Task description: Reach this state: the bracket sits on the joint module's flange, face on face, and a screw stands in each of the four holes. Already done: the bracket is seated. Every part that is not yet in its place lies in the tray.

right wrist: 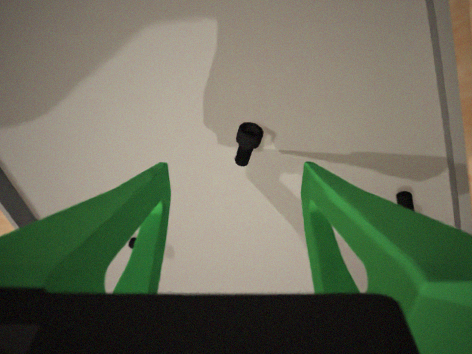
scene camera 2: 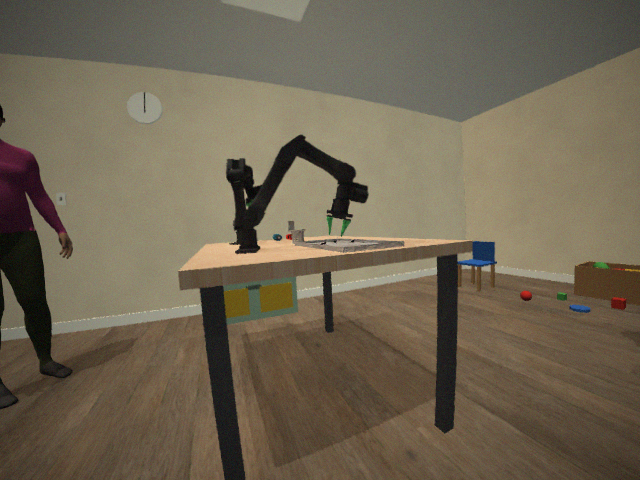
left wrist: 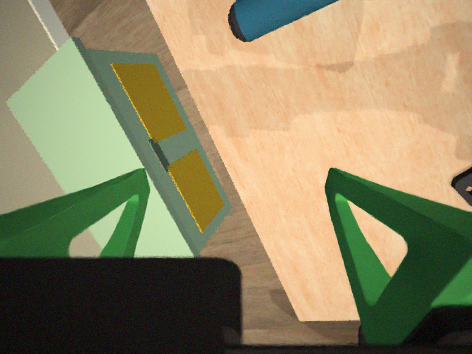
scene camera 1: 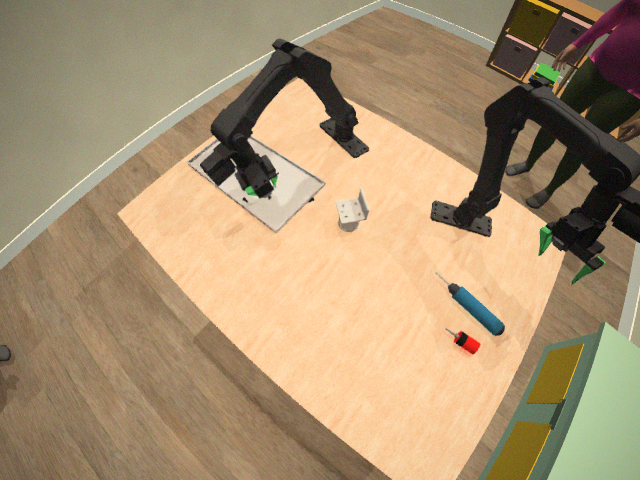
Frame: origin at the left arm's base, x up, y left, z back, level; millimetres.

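Where they show: left gripper, between the fingertips: (left wrist: 237, 178) (scene camera 1: 555, 269); right gripper, between the fingertips: (right wrist: 235, 177) (scene camera 2: 335, 235); left arm's base, origin of its link: (scene camera 1: 461, 219); right arm's base, origin of its link: (scene camera 2: 249, 250) (scene camera 1: 343, 137).
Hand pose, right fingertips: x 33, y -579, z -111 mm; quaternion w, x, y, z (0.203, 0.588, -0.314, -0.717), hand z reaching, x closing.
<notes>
Each offset is from my right fingertips to the top centre of the thing. "spot": to the spot under its first point.
The pale bracket (scene camera 1: 350, 210) (scene camera 2: 291, 225) sits on the joint module @(dx +31, dy +249, dz -11 mm) (scene camera 1: 348, 226), its upright wall at the right in scene camera 1. Small dark spots mark its holes; I make out no screw heads there. The tray @(dx -17, dy -88, dz +72 mm) (scene camera 1: 300, 192) (scene camera 2: 374, 246) (right wrist: 440, 75) holds black screws. One screw @(dx -18, dy +1, dz +1 mm) (right wrist: 248, 135) lies just beyond my right fingertips, its head away from them; another @(dx -18, dy -62, dz -33 mm) (right wrist: 405, 200) shows behind the right-hand finger, and part of a third @(dx -18, dy -11, dz +86 mm) (right wrist: 133, 243) at the left. My right gripper (scene camera 1: 263, 191) (scene camera 2: 336, 235) (right wrist: 235, 177) is partly open, empty, above the tray. My left gripper (scene camera 1: 556, 269) (left wrist: 237, 178) is wide open, empty, far from the tray.
A blue screwdriver @(spot: dx +6, dy +639, dz -178 mm) (scene camera 1: 478, 310) (left wrist: 280, 17) and a small red driver @(dx +1, dy +610, dz -255 mm) (scene camera 1: 467, 342) lie on the table at the lower right in scene camera 1. A green cabinet (scene camera 1: 594, 403) (left wrist: 75, 130) stands beyond the table edge. A person (scene camera 1: 594, 82) (scene camera 2: 20, 206) stands near the table.
</notes>
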